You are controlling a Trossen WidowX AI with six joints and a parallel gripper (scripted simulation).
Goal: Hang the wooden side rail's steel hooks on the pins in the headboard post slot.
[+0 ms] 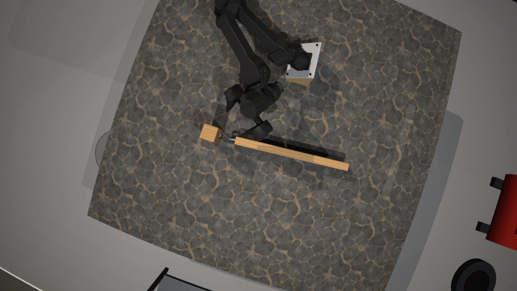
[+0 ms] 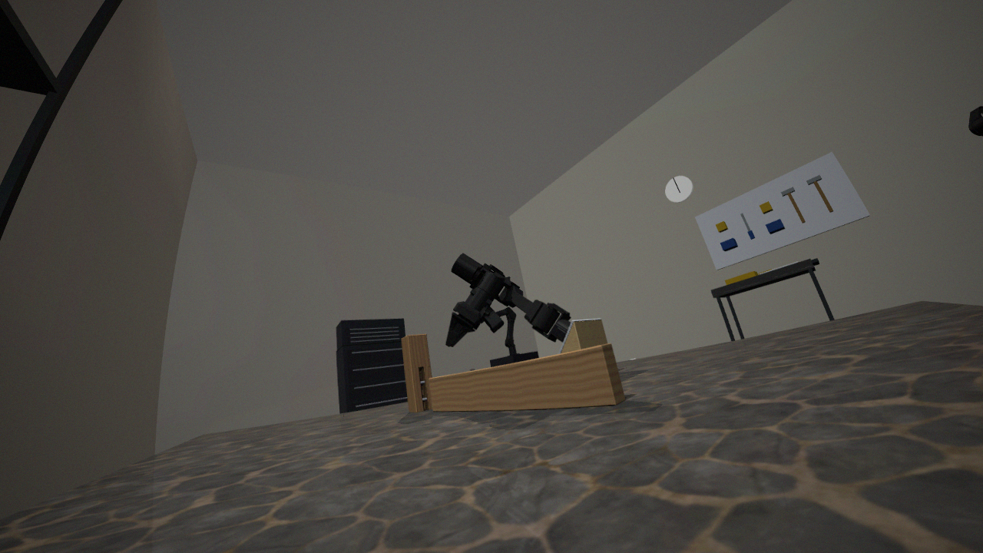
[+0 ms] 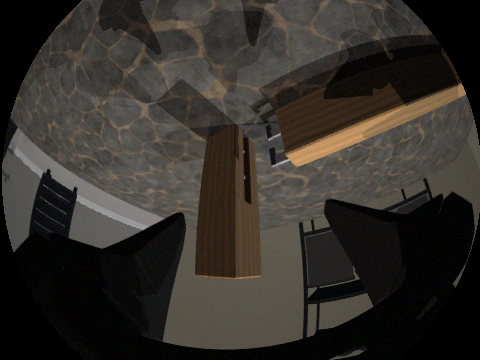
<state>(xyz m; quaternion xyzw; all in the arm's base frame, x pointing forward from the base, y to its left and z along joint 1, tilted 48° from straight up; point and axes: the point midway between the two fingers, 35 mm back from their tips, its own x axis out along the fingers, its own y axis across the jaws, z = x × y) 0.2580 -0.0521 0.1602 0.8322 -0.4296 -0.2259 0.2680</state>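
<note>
The headboard post lies 70 mm to the right of my gripper tip, 60 mm below it and 60 mm ahead of it.
</note>
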